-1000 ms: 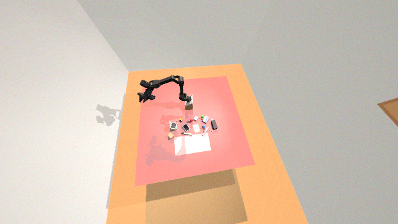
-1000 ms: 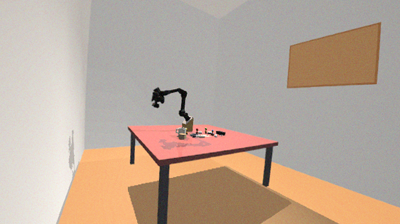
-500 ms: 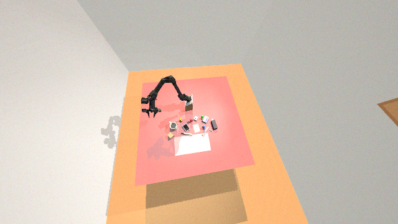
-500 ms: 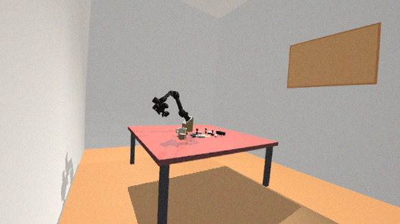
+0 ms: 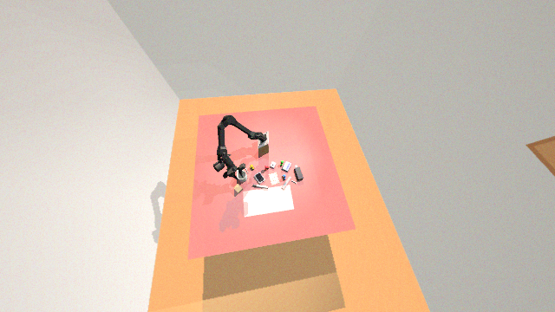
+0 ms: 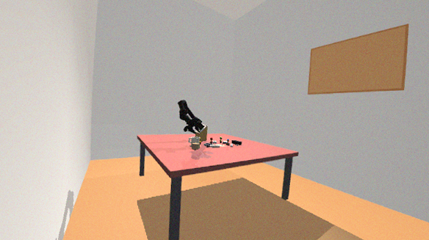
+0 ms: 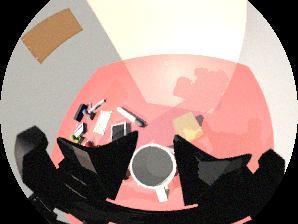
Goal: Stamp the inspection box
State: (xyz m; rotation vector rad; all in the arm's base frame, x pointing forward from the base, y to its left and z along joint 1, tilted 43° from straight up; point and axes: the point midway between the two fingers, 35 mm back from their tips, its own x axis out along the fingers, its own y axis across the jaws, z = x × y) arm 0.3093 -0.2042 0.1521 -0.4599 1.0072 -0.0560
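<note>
Now: gripper tip 37 cm to the right of the green-topped stamp, 12 cm past it and 11 cm above it. From my gripper tip the other things lie so: red-topped stamp 23 cm to the left, 11 cm below, 9 cm behind; then mug 10 cm below, 6 cm behind; then wooden cube 11 cm below, 5 cm ahead, 4 cm to the right.
</note>
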